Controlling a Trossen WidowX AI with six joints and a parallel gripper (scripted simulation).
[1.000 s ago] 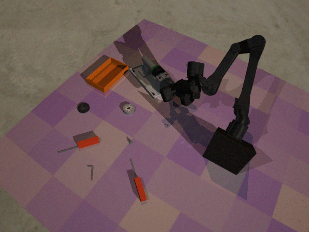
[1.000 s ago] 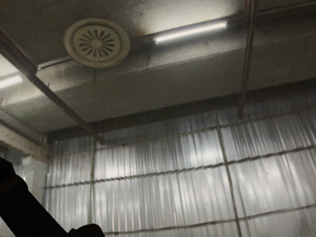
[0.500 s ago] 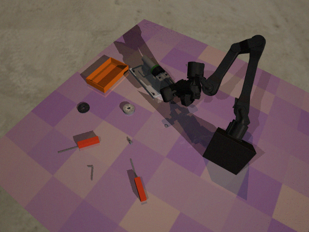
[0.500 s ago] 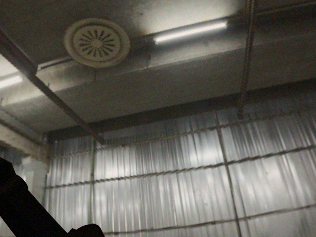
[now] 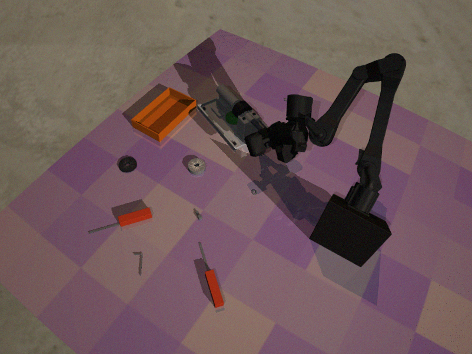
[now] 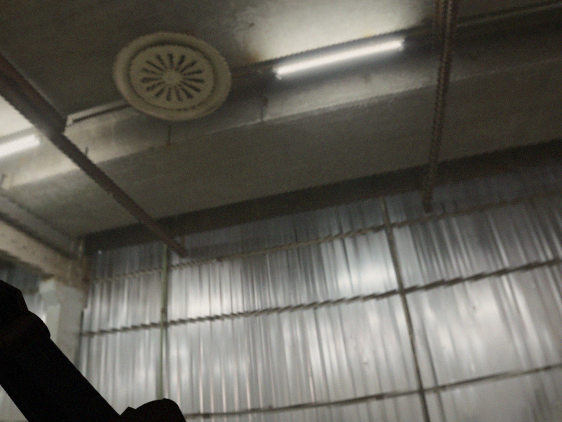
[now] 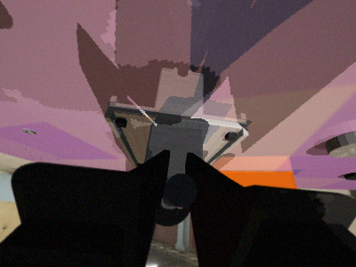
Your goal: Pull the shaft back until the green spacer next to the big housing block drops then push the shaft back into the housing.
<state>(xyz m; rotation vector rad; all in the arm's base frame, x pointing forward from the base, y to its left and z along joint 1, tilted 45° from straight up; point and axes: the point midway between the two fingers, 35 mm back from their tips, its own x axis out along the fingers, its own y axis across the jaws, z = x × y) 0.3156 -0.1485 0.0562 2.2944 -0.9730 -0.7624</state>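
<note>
Right now my gripper tip is 13 cm short of the green spacer, 6 cm to the left of it and 4 cm above it. The rest, counted from my gripper tip: orange tray: 34 cm ahead, 4 cm to the left, 5 cm below; silver gear: 13 cm ahead, 17 cm to the left, 5 cm below.
</note>
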